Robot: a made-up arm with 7 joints.
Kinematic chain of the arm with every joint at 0, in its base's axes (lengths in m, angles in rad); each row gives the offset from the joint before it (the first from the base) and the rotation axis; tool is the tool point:
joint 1: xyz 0 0 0.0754 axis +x
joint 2: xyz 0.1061 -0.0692 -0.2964 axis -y
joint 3: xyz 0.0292 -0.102 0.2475 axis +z
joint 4: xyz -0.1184 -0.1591 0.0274 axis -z
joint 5: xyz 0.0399 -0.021 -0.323 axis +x
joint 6: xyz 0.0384 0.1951 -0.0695 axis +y
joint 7: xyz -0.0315 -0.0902 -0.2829 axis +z
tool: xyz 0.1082 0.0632 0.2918
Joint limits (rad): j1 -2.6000..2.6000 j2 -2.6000..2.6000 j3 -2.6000..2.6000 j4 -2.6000..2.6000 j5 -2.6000..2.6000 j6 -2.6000..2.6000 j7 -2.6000..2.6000
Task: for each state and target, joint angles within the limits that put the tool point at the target. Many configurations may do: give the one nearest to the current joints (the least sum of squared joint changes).
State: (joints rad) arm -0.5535 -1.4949 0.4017 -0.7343 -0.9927 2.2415 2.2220
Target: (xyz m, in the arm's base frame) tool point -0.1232 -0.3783 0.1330
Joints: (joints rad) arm -1.1579 -1.5267 0.4274 -0.6695 -1.3310 2.1985 1.8320
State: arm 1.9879 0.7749 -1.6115 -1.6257 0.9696 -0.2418 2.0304
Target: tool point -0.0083 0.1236 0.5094
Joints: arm 2.5466 0.8480 -1.6633 -1.6941 0.8072 -0.3961 2.0356
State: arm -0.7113 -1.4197 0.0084 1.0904 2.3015 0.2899 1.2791
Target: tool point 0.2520 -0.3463 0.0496
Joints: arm -0.1935 -1.4565 -0.1283 1.1805 2.0429 0.1921 1.4515
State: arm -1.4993 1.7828 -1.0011 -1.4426 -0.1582 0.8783 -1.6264
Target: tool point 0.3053 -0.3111 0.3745
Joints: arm -2.0063 1.7294 -0.5083 -1.8231 0.0549 1.2142 -1.1414
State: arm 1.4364 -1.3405 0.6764 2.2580 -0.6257 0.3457 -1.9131
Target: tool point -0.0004 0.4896 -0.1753
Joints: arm 2.0908 -1.2237 0.6630 2.2767 -0.4794 0.3942 -1.7327
